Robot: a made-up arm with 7 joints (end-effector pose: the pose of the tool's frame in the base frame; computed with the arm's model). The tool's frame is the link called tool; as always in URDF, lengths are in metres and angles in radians. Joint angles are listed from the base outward.
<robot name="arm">
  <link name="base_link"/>
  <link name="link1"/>
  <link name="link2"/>
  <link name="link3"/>
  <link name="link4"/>
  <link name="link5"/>
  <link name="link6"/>
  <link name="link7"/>
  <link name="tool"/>
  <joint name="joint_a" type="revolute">
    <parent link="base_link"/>
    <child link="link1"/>
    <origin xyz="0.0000 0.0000 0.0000" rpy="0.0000 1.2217 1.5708"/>
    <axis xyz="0 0 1"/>
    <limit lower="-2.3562" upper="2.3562"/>
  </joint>
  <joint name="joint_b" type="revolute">
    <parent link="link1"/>
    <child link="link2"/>
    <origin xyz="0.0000 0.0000 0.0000" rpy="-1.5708 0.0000 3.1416"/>
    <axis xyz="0 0 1"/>
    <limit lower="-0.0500" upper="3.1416"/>
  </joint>
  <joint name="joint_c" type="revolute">
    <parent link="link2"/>
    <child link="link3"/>
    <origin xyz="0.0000 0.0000 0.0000" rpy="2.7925 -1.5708 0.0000"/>
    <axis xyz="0 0 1"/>
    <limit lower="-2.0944" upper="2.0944"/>
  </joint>
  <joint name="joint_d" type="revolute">
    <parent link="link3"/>
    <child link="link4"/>
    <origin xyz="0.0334 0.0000 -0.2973" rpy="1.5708 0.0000 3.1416"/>
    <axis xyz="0 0 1"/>
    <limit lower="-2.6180" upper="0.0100"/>
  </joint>
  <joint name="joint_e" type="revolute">
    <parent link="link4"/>
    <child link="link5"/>
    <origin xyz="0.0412 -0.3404 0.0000" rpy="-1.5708 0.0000 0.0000"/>
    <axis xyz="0 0 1"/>
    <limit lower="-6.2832" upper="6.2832"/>
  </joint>
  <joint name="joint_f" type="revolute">
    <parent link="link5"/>
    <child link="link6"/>
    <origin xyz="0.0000 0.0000 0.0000" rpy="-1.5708 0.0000 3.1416"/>
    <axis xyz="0 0 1"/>
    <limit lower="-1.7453" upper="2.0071"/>
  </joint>
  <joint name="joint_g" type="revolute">
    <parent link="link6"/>
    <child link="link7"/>
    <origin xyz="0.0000 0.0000 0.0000" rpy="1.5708 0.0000 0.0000"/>
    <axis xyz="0 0 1"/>
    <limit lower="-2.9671" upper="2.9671"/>
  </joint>
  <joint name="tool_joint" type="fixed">
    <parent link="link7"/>
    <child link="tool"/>
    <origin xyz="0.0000 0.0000 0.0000" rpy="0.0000 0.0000 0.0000"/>
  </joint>
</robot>
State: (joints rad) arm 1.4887 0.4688 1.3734 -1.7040 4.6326 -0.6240 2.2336
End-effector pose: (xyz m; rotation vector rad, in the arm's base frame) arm -0.2399 0.4092 0.0491 1.0241 -0.4440 0.3253
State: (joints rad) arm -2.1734 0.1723 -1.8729 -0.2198 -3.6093 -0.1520 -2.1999
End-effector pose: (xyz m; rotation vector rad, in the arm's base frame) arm 0.5199 -0.2791 0.2531 1.5778 -1.8360 -1.4128
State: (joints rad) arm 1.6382 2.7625 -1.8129 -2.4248 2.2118 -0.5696 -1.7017
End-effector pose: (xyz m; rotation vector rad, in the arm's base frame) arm -0.1306 0.2118 0.1602 -0.1151 1.5892 -0.7763
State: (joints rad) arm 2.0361 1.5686 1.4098 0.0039 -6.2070 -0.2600 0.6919
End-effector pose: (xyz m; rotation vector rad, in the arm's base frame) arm -0.2030 0.5242 0.3010 1.9454 -0.0771 0.1883
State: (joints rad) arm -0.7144 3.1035 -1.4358 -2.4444 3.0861 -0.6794 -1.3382
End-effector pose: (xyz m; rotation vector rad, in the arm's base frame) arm 0.0602 0.2706 0.0866 1.2332 -0.9783 0.2627
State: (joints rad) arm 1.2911 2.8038 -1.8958 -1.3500 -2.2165 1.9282 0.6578
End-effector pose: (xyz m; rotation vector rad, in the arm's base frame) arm 0.0689 0.4437 0.3086 0.3919 0.1121 2.8962
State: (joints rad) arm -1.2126 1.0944 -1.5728 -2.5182 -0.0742 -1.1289 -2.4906
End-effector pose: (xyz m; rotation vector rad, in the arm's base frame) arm 0.1995 -0.1290 -0.1270 -0.7222 1.5979 -0.1382
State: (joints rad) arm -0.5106 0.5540 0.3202 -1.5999 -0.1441 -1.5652 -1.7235
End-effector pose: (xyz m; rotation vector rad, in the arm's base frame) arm 0.4559 0.2007 -0.0183 -1.9661 1.1902 -0.0855
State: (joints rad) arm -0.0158 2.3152 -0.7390 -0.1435 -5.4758 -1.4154 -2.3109
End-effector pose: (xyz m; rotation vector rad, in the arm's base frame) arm 0.0270 0.4895 0.4137 -1.4267 -1.1724 1.2940
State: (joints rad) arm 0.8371 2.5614 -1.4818 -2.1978 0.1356 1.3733 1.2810
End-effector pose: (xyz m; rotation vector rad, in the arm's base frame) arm -0.1195 0.3357 -0.0349 1.5560 1.0429 -0.5532
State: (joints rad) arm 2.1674 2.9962 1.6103 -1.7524 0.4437 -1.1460 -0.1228
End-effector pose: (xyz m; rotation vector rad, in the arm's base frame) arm 0.3569 -0.1104 -0.2791 -1.3627 -2.0989 -1.5163
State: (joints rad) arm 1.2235 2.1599 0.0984 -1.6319 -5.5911 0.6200 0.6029
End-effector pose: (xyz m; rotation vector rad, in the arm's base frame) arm 0.2320 0.3890 -0.1922 0.8362 0.0464 -0.4217
